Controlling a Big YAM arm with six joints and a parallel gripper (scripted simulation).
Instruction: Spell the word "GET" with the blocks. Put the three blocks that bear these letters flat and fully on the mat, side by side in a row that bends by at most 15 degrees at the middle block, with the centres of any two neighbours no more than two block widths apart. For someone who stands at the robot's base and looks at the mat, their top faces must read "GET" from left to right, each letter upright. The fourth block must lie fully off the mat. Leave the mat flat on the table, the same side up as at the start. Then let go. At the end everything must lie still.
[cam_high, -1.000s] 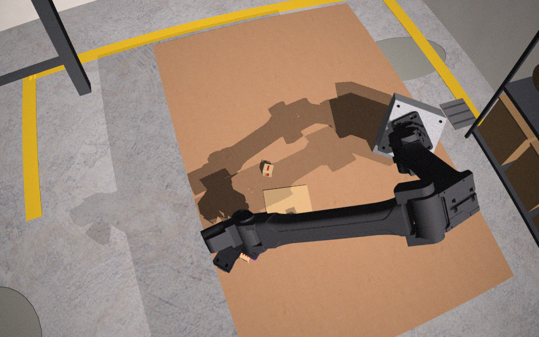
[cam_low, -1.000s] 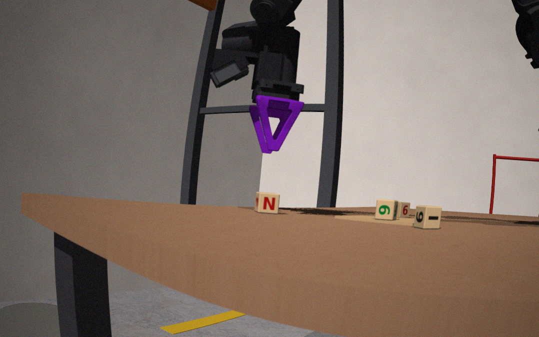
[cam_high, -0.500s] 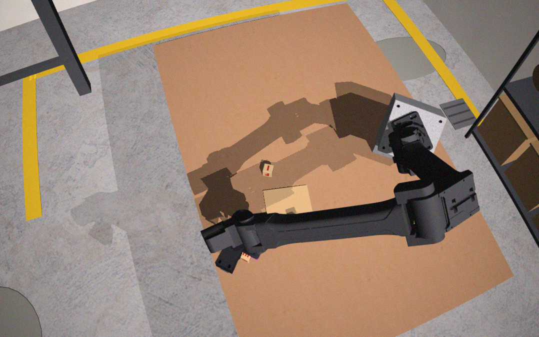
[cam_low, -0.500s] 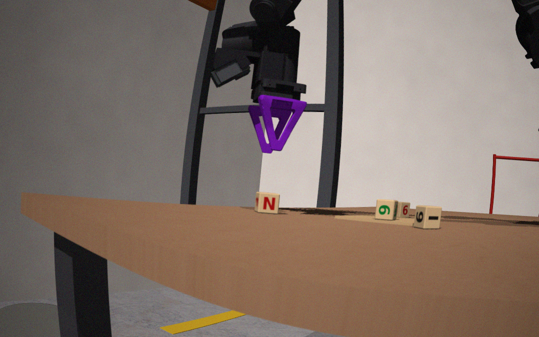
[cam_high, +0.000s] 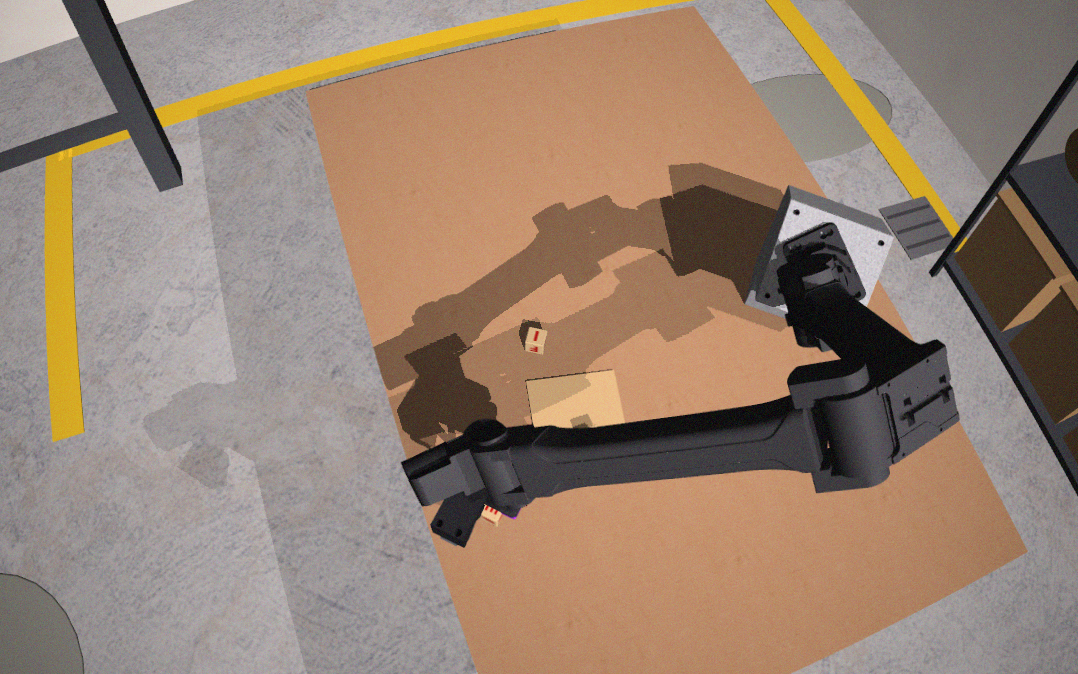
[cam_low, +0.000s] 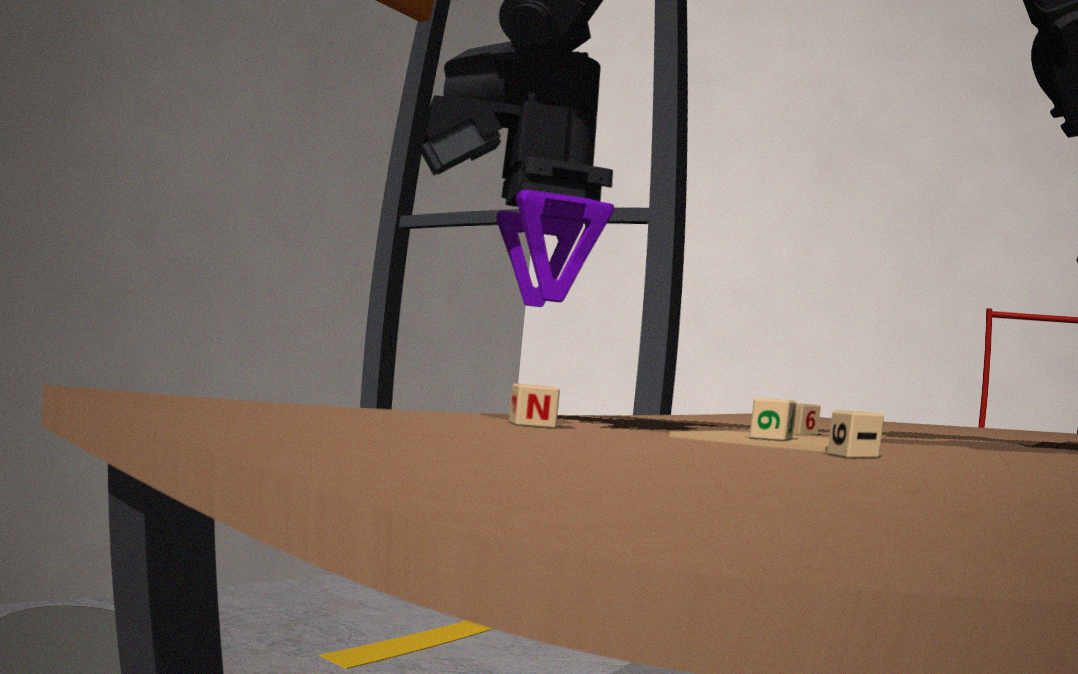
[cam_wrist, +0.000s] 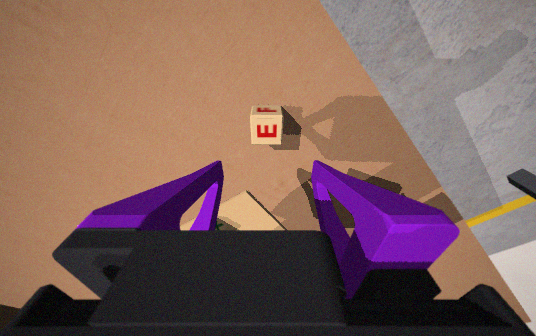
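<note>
Right now my hand is 80 mm above the E block. The rest, counted from my hand: G block (160 mm behind, 80 mm to the right, 80 mm below); then square mat (160 mm behind, 130 mm to the right, 100 mm below).
</note>
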